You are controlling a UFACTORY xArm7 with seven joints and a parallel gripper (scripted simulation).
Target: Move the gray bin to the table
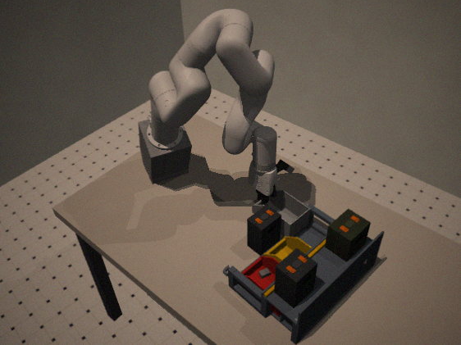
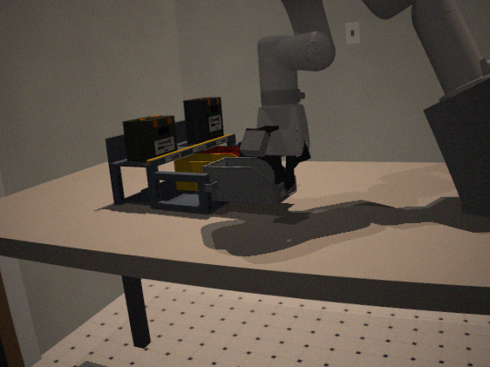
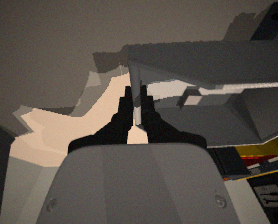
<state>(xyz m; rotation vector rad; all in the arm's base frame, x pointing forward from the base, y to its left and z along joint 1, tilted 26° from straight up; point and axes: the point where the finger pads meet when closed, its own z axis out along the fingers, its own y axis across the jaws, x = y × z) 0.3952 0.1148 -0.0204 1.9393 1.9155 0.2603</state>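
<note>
Right now the gray open bin is 8 cm ahead of my hand and 1 cm below it. The rest, counted from my hand: yellow bin 24 cm ahead, 12 cm to the right, 2 cm below; red bin 24 cm to the right, 23 cm ahead, 2 cm below; dark box 11 cm to the right, 10 cm ahead.
</note>
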